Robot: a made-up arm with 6 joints.
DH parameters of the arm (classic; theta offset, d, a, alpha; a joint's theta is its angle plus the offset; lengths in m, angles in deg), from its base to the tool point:
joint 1: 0 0.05 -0.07 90
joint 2: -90 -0.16 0.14 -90
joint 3: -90 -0.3 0.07 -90
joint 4: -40.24 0 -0.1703 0
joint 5: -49.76 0.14 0.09 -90
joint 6: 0 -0.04 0.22 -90
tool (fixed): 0 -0.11 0 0
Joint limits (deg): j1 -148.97..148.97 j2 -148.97..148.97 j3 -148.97..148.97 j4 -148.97..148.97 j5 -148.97..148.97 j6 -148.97..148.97
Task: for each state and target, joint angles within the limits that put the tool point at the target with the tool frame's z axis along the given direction. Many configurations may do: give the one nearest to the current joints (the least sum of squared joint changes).
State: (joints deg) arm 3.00 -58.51 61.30 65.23 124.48 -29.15
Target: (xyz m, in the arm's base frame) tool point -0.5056 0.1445 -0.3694 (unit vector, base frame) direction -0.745 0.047 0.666
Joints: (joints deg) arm 21.22 -14.05 20.20 93.88 115.48 -69.90
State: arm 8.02 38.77 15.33 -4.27 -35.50 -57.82
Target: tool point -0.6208 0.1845 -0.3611 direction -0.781 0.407 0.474
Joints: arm 17.45 -1.56 47.87 -28.63 -101.42 -98.93
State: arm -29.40 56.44 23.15 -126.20 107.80 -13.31
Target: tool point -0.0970 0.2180 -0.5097 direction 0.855 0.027 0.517
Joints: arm -62.11 9.64 -0.93 -148.83 89.83 -62.66
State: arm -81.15 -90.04 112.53 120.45 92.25 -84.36
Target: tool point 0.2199 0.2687 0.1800 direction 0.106 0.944 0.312
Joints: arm -46.14 -53.73 119.69 78.24 56.02 -118.93
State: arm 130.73 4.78 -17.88 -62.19 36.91 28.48
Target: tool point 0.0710 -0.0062 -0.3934 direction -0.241 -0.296 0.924
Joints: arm 115.83 32.29 -24.61 -60.73 68.18 -21.12
